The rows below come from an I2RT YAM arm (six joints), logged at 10 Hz.
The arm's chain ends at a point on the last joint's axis. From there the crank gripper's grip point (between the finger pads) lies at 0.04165 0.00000 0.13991 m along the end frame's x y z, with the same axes.
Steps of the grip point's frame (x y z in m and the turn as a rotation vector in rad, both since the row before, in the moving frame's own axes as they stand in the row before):
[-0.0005 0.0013 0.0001 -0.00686 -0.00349 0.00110]
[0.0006 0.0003 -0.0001 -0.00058 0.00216 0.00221]
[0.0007 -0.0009 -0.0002 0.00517 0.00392 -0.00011]
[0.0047 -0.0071 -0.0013 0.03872 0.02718 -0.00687]
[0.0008 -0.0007 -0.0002 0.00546 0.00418 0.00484]
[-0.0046 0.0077 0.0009 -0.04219 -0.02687 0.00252]
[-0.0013 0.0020 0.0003 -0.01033 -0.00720 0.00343]
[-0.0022 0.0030 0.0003 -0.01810 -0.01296 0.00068]
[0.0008 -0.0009 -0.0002 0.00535 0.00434 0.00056]
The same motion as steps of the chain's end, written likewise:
[0.0000 0.0003 0.0000 -0.00686 -0.00349 0.00110]
[0.0003 0.0001 0.0000 -0.00058 0.00216 0.00221]
[0.0002 -0.0002 0.0000 0.00517 0.00392 -0.00011]
[0.0009 -0.0014 0.0000 0.03872 0.02718 -0.00687]
[0.0002 -0.0001 0.0000 0.00546 0.00418 0.00484]
[-0.0008 0.0017 0.0000 -0.04219 -0.02687 0.00252]
[-0.0003 0.0004 0.0000 -0.01033 -0.00720 0.00343]
[-0.0004 0.0004 -0.0002 -0.01810 -0.01296 0.00068]
[0.0002 -0.0002 0.0000 0.00535 0.00434 0.00056]

